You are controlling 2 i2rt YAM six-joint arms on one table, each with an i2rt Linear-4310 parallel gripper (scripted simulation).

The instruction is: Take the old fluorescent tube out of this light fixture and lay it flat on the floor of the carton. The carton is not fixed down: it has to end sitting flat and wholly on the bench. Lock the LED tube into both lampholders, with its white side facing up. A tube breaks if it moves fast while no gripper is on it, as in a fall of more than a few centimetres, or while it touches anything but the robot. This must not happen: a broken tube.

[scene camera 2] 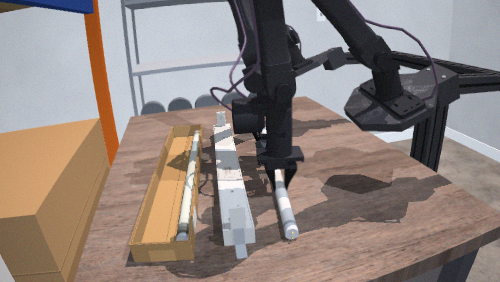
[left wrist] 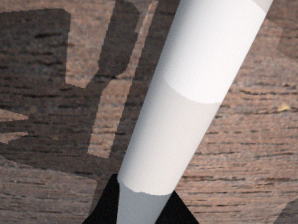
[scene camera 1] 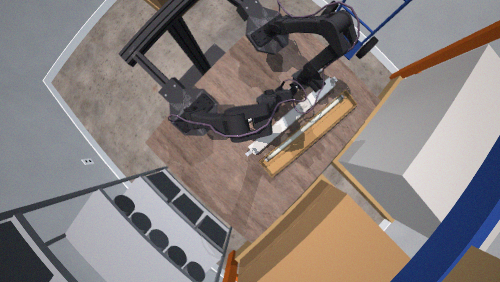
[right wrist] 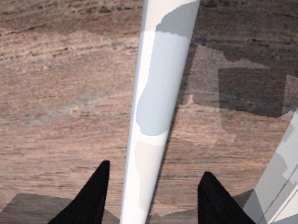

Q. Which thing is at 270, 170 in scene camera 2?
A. My left gripper.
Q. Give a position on a carton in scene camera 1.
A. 326, 122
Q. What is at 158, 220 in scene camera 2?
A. A carton.
